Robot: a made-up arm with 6 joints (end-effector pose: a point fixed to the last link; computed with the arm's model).
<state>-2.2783 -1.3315 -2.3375 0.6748 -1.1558 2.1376</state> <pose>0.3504 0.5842 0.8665 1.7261 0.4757 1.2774</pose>
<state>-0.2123 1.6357 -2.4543 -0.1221 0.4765 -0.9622</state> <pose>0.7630 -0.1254 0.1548 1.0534 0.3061 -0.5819</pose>
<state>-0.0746 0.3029 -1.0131 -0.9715 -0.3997 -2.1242</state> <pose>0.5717 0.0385 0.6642 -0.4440 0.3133 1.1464</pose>
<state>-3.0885 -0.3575 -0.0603 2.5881 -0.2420 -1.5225</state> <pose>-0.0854 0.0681 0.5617 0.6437 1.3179 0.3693</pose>
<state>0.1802 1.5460 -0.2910 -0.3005 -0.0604 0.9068</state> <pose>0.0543 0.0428 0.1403 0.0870 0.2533 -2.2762</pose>
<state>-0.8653 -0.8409 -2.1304 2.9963 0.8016 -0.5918</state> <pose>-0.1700 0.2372 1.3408 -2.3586 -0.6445 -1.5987</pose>
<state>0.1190 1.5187 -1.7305 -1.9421 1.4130 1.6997</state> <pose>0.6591 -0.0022 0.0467 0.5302 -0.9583 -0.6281</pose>
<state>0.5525 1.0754 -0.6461 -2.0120 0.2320 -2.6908</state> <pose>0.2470 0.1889 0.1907 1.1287 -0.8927 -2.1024</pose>
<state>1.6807 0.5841 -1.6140 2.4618 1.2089 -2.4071</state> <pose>-0.1306 0.7252 0.7148 -2.1486 -1.9629 -1.0300</pose>
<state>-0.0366 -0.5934 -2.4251 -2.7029 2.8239 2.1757</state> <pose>-0.3535 0.0056 1.1787 0.6949 1.2282 -0.5215</pose>
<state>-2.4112 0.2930 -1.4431 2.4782 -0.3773 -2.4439</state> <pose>-0.4016 -0.3083 0.7171 -0.0257 2.2049 1.7543</pose>
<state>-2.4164 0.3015 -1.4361 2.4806 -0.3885 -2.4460</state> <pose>-0.4028 -0.3051 0.7095 -0.0241 2.1729 1.7615</pose>
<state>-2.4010 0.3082 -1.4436 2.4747 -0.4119 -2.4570</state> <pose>-0.3982 -0.3104 0.7082 -0.0326 2.1508 1.7973</pose>
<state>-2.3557 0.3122 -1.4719 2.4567 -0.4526 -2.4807</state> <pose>-0.3846 -0.3274 0.7158 -0.0542 2.1429 1.8739</pose>
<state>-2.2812 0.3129 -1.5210 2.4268 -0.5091 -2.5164</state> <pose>-0.3606 -0.3545 0.7328 -0.0850 2.1514 1.9869</pose>
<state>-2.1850 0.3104 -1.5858 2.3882 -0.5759 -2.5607</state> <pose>-0.3260 -0.3863 0.7575 -0.1177 2.1758 2.1209</pose>
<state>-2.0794 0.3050 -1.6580 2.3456 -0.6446 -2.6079</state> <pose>-0.2838 -0.4161 0.7866 0.1425 -2.1840 -2.2229</pose>
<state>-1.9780 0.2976 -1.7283 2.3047 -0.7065 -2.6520</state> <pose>-0.2400 -0.4387 0.8161 0.1484 -2.0734 -2.1672</pose>
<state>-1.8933 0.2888 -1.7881 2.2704 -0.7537 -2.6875</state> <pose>-0.2014 -0.4526 0.8424 0.1473 -1.9978 -2.1061</pose>
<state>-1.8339 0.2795 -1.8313 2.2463 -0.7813 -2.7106</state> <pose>-0.1735 -0.4591 0.8629 0.1444 -1.9574 -2.0503</pose>
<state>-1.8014 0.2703 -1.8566 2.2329 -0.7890 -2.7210</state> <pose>-0.1580 -0.4613 0.8770 0.1425 -1.9456 -2.0044</pose>
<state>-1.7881 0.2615 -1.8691 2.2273 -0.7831 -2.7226</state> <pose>-0.1513 -0.4613 0.8865 0.1422 -1.9511 -1.9672</pose>
